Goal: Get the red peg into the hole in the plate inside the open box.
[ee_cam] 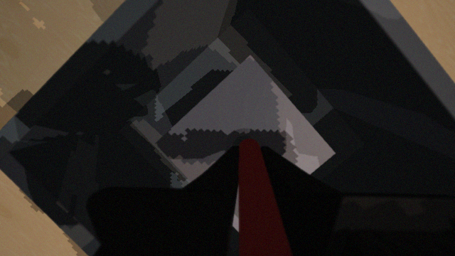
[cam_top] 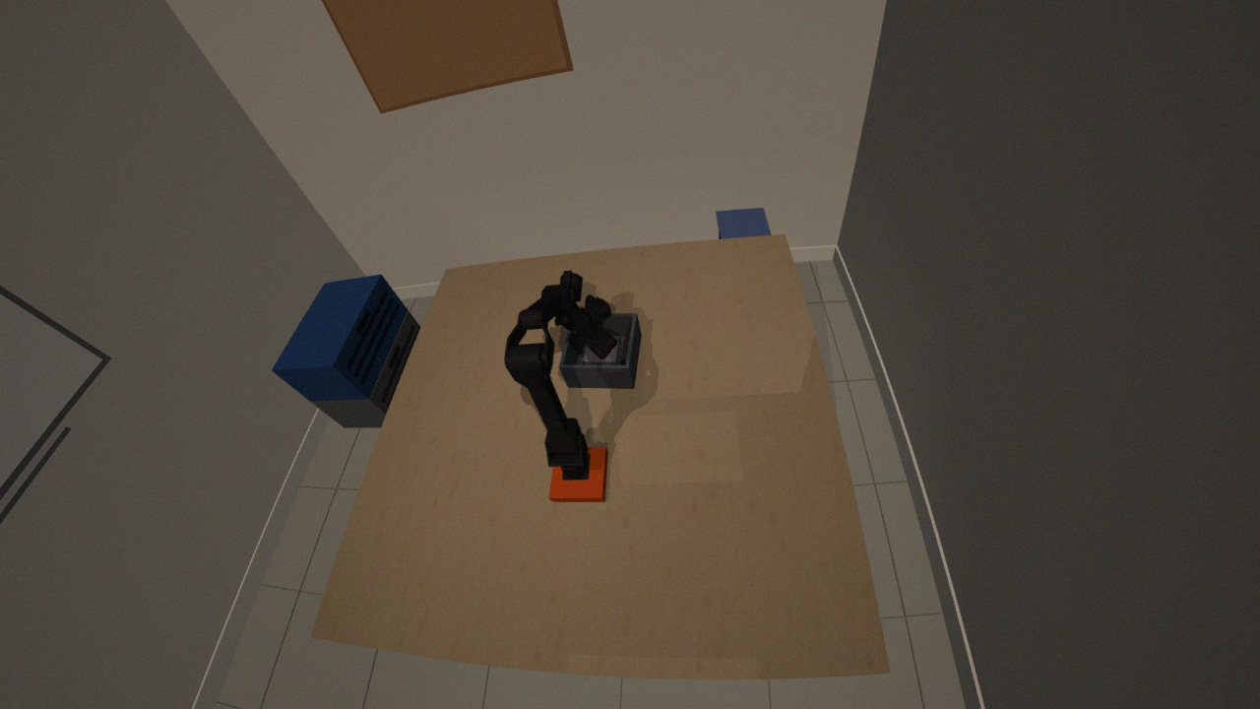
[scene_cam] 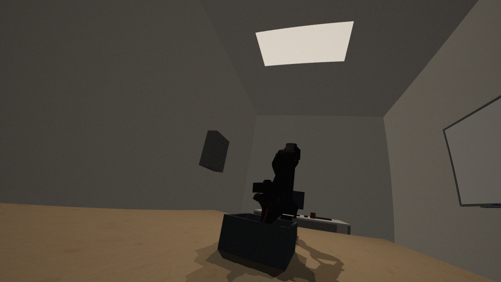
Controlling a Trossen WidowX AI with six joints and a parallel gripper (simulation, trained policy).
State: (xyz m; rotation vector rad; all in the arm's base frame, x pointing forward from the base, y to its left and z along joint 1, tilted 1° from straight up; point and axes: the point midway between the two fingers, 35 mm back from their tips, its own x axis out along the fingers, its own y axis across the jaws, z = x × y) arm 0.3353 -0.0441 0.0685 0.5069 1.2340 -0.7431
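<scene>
Now: gripper tip 30 mm above the plate. The rest, counted from my gripper tip: red peg (10 mm to the left, 30 mm above); dark box (50 mm below).
</scene>
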